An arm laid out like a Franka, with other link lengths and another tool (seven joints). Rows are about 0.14 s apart.
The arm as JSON. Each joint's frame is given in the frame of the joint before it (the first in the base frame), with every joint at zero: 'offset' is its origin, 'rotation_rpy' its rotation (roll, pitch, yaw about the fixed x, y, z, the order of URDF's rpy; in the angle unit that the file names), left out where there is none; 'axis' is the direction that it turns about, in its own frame. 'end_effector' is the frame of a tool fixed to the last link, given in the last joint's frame.
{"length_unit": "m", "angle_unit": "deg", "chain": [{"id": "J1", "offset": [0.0, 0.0, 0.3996], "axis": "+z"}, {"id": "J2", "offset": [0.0, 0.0, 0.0], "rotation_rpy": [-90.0, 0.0, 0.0], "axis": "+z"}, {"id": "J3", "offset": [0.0, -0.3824, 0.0], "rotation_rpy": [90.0, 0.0, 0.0], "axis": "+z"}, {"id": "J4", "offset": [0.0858, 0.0, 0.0], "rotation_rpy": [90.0, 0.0, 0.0], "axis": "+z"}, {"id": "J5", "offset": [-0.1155, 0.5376, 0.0], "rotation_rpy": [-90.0, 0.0, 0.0], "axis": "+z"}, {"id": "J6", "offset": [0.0, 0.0, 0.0], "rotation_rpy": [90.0, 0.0, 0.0], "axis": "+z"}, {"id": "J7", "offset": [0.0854, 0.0, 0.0], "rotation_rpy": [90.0, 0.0, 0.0], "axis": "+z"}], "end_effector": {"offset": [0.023, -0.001, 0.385], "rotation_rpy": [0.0, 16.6, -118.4]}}
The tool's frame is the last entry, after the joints.
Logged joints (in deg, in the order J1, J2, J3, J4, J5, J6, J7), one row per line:
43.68, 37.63, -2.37, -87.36, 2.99, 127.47, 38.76
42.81, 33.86, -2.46, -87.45, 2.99, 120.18, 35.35
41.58, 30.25, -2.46, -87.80, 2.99, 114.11, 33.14
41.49, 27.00, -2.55, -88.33, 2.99, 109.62, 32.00
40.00, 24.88, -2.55, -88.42, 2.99, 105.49, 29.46
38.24, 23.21, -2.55, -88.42, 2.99, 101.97, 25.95
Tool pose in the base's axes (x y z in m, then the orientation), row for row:
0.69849, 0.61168, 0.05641, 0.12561, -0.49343, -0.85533, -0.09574
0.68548, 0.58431, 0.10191, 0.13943, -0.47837, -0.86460, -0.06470
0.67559, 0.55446, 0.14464, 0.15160, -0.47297, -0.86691, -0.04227
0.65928, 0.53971, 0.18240, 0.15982, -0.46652, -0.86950, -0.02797
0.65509, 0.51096, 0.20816, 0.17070, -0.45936, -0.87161, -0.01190
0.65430, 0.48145, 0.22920, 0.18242, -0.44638, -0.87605, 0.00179
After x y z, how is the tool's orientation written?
As a quaternion, w x y z.
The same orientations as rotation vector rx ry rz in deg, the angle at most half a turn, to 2 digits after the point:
-82.35, -142.75, -15.98
-79.21, -143.17, -10.71
-77.79, -142.57, -6.95
-76.37, -142.35, -4.58
-74.75, -141.84, -1.94
-72.18, -141.65, 0.29

